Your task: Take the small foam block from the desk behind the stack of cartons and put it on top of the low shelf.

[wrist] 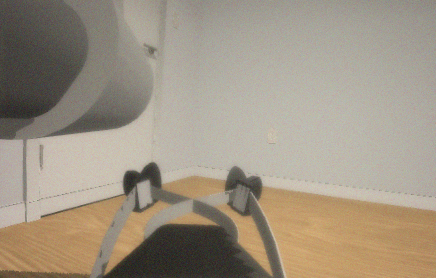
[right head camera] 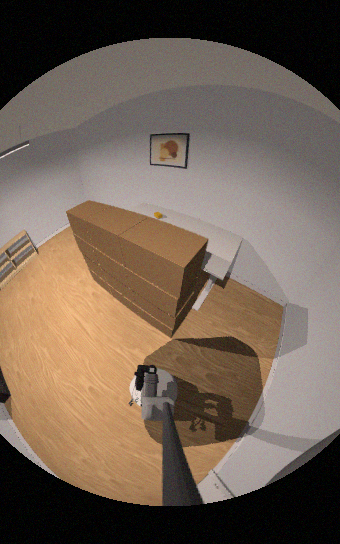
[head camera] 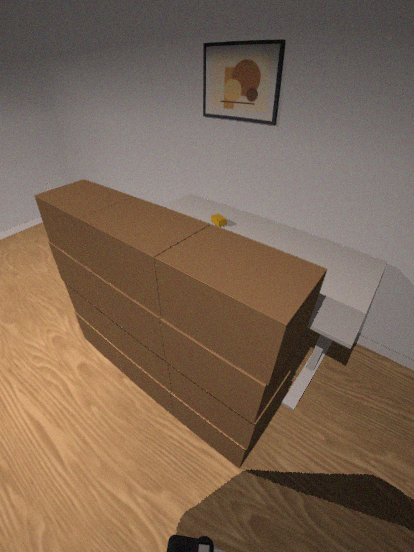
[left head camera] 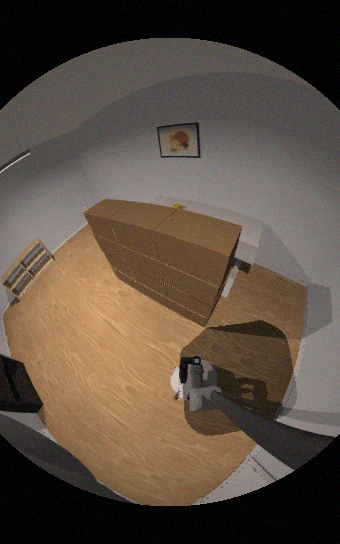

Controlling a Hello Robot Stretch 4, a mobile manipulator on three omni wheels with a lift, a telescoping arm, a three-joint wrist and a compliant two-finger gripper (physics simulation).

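Frame: origin at the robot's base, x back, y up, z left, level; metres.
Where they show: gripper, fingertip midpoint: [wrist: 193, 180] [right head camera: 136, 407] [left head camera: 181, 400].
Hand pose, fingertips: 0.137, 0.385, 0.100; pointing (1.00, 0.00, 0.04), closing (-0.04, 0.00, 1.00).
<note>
Each offset is from my fingertips to the top centre of the thing, as dx, dy, dz. "pt": to the spot under its first point. Level surfaces: height alone.
The small yellow foam block @[-1.903, +0.353, -0.030] [head camera: 218, 220] [left head camera: 177, 206] [right head camera: 158, 215] lies on the white desk @[dy +0.308] [head camera: 350, 272] [left head camera: 248, 231] [right head camera: 225, 245], beyond the stack of brown cartons @[pt -0.801, +0.627, -0.077] [head camera: 215, 300] [left head camera: 190, 245] [right head camera: 150, 265]. The cartons hide much of the desk's front. The low shelf, of light wood with open compartments, stands by the wall at the far left; its top board shows in the left head view [left head camera: 21, 256] and the right head view [right head camera: 12, 241]. My gripper [wrist: 193, 180] is open and empty, on the near side of the cartons, away from the block.
A dark bookcase [left head camera: 17, 385] stands at the left edge. The near end of the cartons and a desk foot [head camera: 300, 387] stand ahead on the wood floor @[dy -0.412] [head camera: 75, 425]. A framed picture [head camera: 244, 82] hangs above the desk. A wall and its baseboard @[pt +1.539, -0.352, +0.976] [wrist: 320, 186] show past the gripper.
</note>
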